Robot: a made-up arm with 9 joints. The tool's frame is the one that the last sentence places.
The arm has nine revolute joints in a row. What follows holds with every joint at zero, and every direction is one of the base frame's. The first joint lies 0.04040 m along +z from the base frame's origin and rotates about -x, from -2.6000 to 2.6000 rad. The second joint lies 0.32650 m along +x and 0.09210 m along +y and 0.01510 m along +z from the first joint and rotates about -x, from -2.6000 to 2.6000 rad. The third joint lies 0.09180 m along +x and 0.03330 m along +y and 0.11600 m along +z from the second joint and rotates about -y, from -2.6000 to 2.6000 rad. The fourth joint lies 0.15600 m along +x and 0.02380 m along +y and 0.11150 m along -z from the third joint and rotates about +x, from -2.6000 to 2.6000 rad. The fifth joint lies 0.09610 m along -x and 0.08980 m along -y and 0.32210 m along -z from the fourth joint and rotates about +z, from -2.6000 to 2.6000 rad. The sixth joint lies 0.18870 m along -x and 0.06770 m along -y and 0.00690 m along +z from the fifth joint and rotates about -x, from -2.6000 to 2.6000 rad. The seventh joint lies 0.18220 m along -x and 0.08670 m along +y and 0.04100 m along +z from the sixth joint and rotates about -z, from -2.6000 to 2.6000 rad. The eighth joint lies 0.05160 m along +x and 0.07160 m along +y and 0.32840 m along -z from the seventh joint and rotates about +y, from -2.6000 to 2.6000 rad. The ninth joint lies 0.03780 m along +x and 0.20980 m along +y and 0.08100 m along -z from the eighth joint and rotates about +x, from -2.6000 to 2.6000 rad. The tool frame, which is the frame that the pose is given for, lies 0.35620 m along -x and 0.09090 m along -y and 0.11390 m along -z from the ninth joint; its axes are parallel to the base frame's.
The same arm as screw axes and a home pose.
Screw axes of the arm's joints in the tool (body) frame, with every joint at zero. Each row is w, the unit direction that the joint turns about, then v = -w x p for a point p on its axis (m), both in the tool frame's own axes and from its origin. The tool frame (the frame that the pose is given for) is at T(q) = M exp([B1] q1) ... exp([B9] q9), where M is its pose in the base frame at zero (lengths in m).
B1: w -1 0 0 v 0.0000 -0.7779 -0.2689
B2: w -1 0 0 v 0.0000 -0.7930 -0.1768
B3: w 0 -1 0 v 0.9090 0.0000 -0.5778
B4: w 1 0 0 v 0.0000 0.7975 0.1197
B5: w 0 0 1 v -0.2095 -0.6377 0.0000
B6: w -1 0 0 v 0.0000 -0.4823 -0.2772
B7: w 0 0 -1 v 0.1905 0.2668 0.0000
B8: w 0 1 0 v -0.1949 0.0000 0.3184
B9: w 1 0 0 v 0.0000 0.1139 -0.0909
M: xyz -0.1595 0.2689 -0.7375 (m) quaternion w x y z 1 0 0 0
Joint limits (deg, base to tool): -148.97..148.97 -148.97..148.97 -148.97..148.97 -148.97..148.97 -148.97..148.97 -148.97..148.97 -148.97..148.97 -148.97..148.97 -148.97..148.97

